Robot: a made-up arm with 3 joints. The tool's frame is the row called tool.
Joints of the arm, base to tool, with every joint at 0 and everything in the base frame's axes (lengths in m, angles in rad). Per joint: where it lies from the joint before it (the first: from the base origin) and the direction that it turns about. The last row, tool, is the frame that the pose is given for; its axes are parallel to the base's.
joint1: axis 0 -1 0 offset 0.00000 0.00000 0.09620
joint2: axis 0 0 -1 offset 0.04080 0.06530 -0.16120
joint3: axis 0 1 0 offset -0.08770 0.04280 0.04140
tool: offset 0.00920 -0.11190 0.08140
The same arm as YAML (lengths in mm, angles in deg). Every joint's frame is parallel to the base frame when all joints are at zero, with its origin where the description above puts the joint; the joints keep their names.
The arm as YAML. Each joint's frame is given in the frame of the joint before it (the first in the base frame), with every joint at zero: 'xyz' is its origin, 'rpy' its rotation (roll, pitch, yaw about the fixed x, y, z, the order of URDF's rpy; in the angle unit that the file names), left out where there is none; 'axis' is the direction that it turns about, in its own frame. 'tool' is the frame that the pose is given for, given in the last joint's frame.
units:
  length: mm
  angle: deg
joints:
  - name: joint1
    type: revolute
    origin:
      xyz: [0.0, 0.0, 96.2]
    axis: "-y"
  - name: joint2
    type: revolute
    origin:
      xyz: [40.8, 65.3, -161.2]
    axis: "-z"
  - name: joint3
    type: revolute
    origin:
      xyz: [-87.7, 42.8, 41.4]
    axis: "+y"
tool:
  origin:
    xyz: [9.2, -111.9, 81.4]

